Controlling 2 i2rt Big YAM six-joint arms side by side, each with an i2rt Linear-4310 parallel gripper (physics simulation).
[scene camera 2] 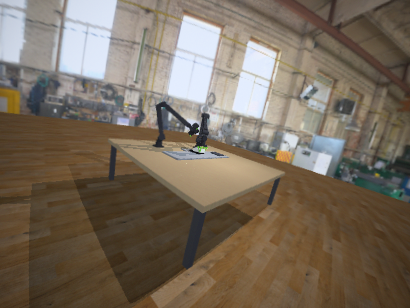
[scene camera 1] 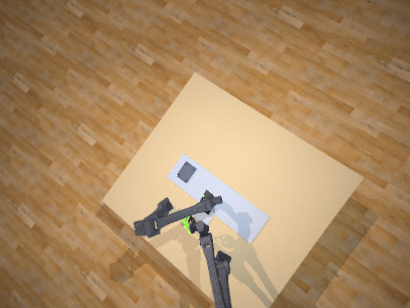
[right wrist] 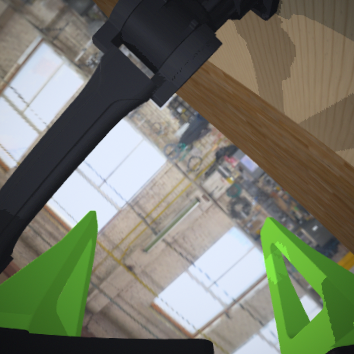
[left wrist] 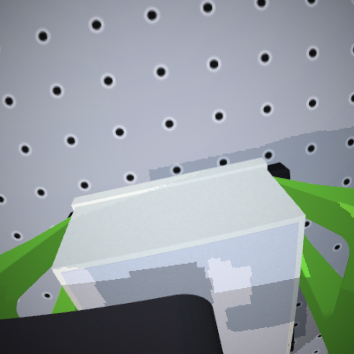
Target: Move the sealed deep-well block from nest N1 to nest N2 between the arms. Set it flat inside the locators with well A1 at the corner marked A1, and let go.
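Pixels of known places: left gripper, fingertip midpoint: (scene camera 2: 201, 152) (scene camera 1: 211, 195) (left wrist: 173, 205); right gripper, fingertip midpoint: (scene camera 2: 194, 133) (scene camera 1: 182, 222) (right wrist: 182, 221); left arm's base, origin of the base link: (scene camera 1: 166, 205); right arm's base, origin of the base link: (scene camera 2: 158, 146) (scene camera 1: 223, 258).
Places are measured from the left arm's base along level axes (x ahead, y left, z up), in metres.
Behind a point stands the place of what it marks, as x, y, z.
The pale sealed block (left wrist: 180, 215) {0.424, -0.138, 0.064} fills the lower half of the left wrist view, its side wall and lid showing. My left gripper (scene camera 1: 206, 197) {0.413, -0.140, 0.036} (scene camera 2: 201, 149) {0.413, -0.140, 0.036} (left wrist: 173, 205) {0.413, -0.140, 0.036} is low over the middle of the perforated plate (scene camera 1: 233, 201) {0.539, -0.288, 0.012} (left wrist: 190, 95) {0.461, -0.139, 0.013}, its green fingers shut on the block's two opposite sides. The nest around the block is mostly hidden; whether the block is lifted and corner A1 cannot be seen. My right gripper (scene camera 1: 188, 224) {0.148, -0.166, 0.228} (right wrist: 182, 221) {0.148, -0.166, 0.228} is open and empty, raised beside the left one. A dark nest (scene camera 1: 186, 172) {0.324, 0.149, 0.025} without a block sits at the plate's left end.
The light wooden table (scene camera 1: 260, 145) {1.012, -0.011, 0.000} (scene camera 2: 225, 175) {1.079, -0.223, 0.000} carries the plate. The right arm (scene camera 1: 209, 255) {0.263, -0.385, 0.390} (scene camera 2: 160, 120) {0.219, -0.667, 0.320} stands close to the left gripper, and the two arms nearly meet in scene camera 1. Their shadows fall over the plate and table.
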